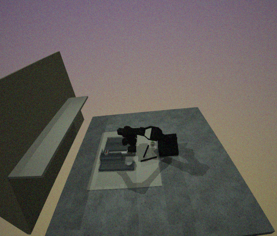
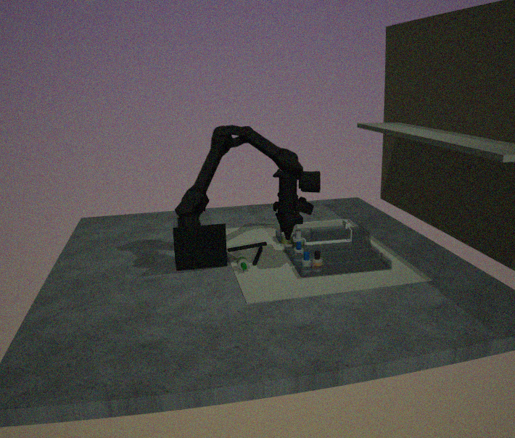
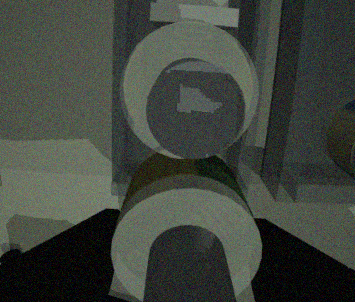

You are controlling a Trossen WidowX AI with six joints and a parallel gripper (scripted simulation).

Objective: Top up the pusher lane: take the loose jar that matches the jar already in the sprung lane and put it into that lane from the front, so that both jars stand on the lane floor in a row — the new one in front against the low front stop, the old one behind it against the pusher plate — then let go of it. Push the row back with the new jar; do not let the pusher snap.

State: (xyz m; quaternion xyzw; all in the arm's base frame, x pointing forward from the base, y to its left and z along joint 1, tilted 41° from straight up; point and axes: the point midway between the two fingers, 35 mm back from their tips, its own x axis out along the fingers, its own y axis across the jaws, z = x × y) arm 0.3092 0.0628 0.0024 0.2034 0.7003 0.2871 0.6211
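My gripper tip is 8 cm short of the pale mat and 5 cm above it. From my gripper tip the other things lie so: wall shelf: 53 cm ahead, 6 cm to the left, 32 cm above.
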